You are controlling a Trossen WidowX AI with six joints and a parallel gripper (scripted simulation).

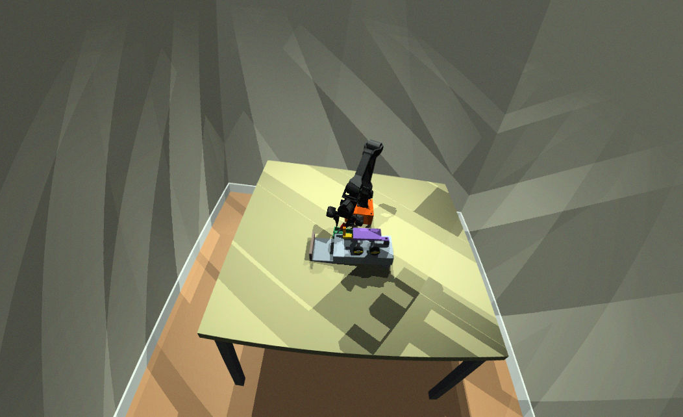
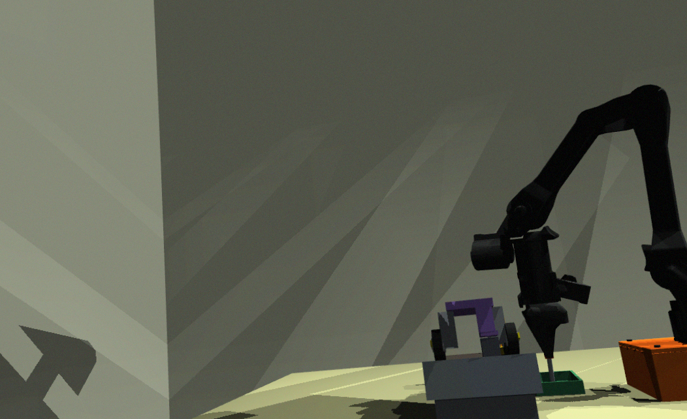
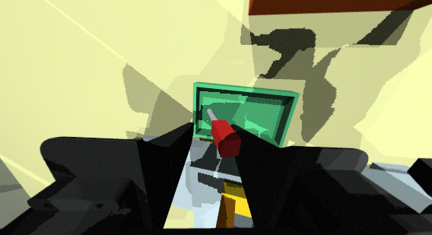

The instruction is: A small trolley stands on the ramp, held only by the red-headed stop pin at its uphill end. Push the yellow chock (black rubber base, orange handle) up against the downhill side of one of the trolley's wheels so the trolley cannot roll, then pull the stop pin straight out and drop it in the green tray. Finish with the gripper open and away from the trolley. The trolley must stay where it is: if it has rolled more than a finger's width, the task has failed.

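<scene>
My gripper tip is 10 mm above the red-headed stop pin. Round my gripper tip: yellow chock 70 mm ahead, 40 mm to the left, 30 mm above; then brown end wall 130 mm ahead, 130 mm to the right, 20 mm below; then trolley 120 mm ahead, 130 mm to the left, 60 mm above.
</scene>
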